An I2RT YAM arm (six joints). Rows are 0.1 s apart.
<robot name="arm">
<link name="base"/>
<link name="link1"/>
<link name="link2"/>
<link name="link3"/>
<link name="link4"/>
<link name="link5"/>
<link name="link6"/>
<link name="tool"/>
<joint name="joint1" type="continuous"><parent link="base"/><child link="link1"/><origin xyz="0.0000 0.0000 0.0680" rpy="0.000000 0.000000 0.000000"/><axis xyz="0 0 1"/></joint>
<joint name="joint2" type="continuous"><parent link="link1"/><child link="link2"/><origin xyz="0.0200 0.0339 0.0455" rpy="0.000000 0.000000 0.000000"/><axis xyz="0 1 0"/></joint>
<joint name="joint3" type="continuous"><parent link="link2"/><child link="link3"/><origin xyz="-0.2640 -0.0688 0.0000" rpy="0.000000 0.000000 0.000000"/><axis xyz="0 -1 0"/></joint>
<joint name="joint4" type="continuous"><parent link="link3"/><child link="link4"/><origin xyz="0.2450 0.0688 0.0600" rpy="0.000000 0.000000 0.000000"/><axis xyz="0 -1 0"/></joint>
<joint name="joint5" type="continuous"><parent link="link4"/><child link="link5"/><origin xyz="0.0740 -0.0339 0.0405" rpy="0.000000 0.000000 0.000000"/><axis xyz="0 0 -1"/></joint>
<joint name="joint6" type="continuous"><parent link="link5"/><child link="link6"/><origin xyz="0.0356 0.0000 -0.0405" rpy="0.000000 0.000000 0.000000"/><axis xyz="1 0 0"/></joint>
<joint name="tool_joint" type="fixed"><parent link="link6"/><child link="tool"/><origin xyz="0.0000 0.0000 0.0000" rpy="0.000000 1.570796 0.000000"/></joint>
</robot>
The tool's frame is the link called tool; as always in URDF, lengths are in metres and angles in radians. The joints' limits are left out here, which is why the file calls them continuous.
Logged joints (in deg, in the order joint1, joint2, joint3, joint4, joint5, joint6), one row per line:
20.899, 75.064, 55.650, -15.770, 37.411, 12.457
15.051, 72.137, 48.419, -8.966, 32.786, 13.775
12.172, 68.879, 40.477, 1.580, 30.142, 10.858
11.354, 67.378, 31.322, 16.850, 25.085, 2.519
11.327, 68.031, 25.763, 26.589, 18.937, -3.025
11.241, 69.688, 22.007, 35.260, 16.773, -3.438
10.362, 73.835, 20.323, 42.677, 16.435, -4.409
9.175, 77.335, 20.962, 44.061, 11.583, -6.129
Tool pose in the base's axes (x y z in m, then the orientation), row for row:
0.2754, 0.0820, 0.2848, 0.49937, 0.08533, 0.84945, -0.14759
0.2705, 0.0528, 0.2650, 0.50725, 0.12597, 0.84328, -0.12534
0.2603, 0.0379, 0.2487, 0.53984, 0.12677, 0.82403, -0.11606
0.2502, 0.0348, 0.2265, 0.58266, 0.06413, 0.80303, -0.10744
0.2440, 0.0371, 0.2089, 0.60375, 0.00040, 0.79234, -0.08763
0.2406, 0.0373, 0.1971, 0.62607, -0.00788, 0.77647, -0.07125
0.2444, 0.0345, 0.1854, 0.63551, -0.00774, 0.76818, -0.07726
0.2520, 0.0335, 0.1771, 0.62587, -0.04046, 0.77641, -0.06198
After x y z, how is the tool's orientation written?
As a quaternion, w x y z.
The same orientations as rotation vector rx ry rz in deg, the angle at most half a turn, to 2 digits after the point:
11.83, 117.74, -20.46
17.40, 116.48, -17.31
17.27, 112.24, -15.81
8.58, 107.43, -14.37
0.05, 105.08, -11.62
-1.04, 102.04, -9.36
-1.01, 100.57, -10.12
-5.32, 102.05, -8.15

